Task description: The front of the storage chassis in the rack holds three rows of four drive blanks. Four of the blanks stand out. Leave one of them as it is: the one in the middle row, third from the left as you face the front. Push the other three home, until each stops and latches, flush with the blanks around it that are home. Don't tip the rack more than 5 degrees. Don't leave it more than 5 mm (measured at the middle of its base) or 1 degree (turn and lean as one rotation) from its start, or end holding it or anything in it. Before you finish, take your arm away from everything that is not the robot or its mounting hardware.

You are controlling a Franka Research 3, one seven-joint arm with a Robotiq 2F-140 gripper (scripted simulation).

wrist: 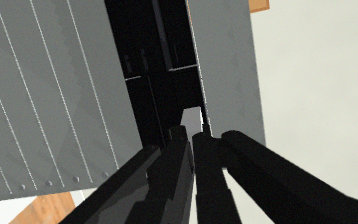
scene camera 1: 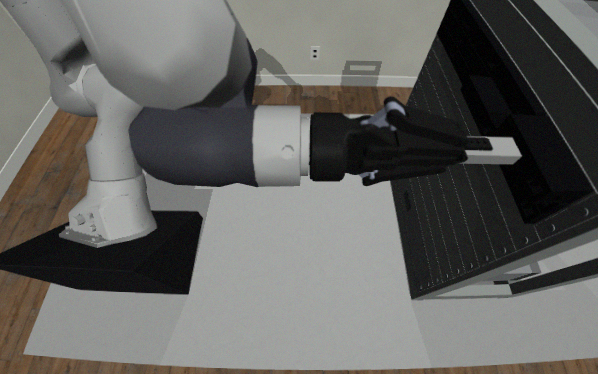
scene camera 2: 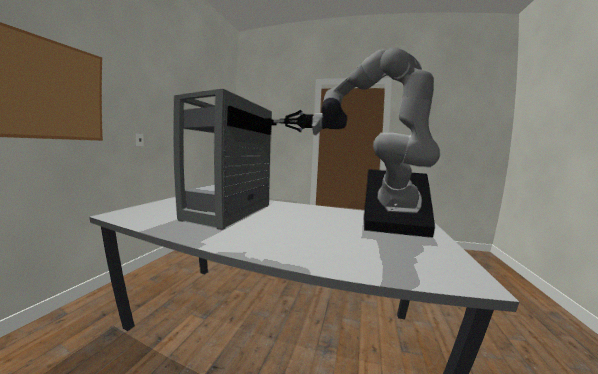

Labels:
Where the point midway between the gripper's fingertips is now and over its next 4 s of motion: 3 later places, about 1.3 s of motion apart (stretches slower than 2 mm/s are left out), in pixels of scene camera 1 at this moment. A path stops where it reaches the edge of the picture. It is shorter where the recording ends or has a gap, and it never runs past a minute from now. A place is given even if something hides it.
My gripper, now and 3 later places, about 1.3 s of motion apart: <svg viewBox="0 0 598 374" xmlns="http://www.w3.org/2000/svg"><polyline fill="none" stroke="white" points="512,151 520,154 536,155 543,158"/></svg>

